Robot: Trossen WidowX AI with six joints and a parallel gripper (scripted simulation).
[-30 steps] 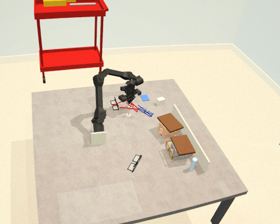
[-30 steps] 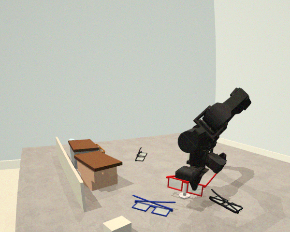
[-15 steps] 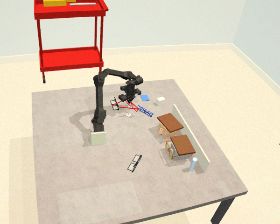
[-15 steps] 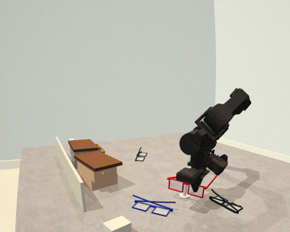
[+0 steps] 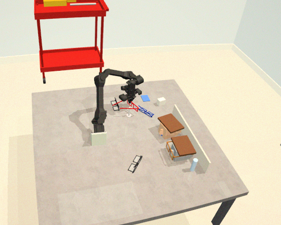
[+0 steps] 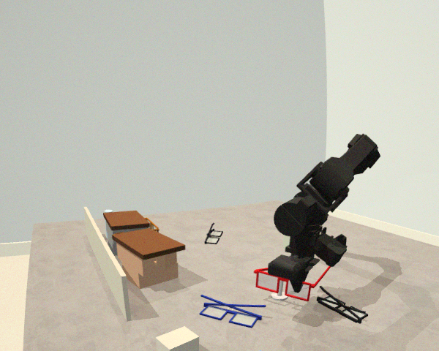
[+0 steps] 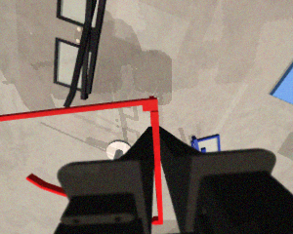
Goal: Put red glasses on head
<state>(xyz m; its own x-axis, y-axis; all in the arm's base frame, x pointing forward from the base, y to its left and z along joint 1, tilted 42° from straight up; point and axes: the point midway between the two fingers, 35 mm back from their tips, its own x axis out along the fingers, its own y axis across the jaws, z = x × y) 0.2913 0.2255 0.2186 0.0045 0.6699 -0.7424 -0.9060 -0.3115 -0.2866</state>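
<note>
Now: gripper tip 8 cm to the left of the white post, 3 cm above it and 2 cm past it. From my gripper tip the other things lie so: blue card (17 cm ahead, 11 cm to the left, 6 cm below); then skin-coloured display head (32 cm to the right, 20 cm ahead); then cream cube (28 cm ahead, 3 cm to the left, 3 cm below).
</note>
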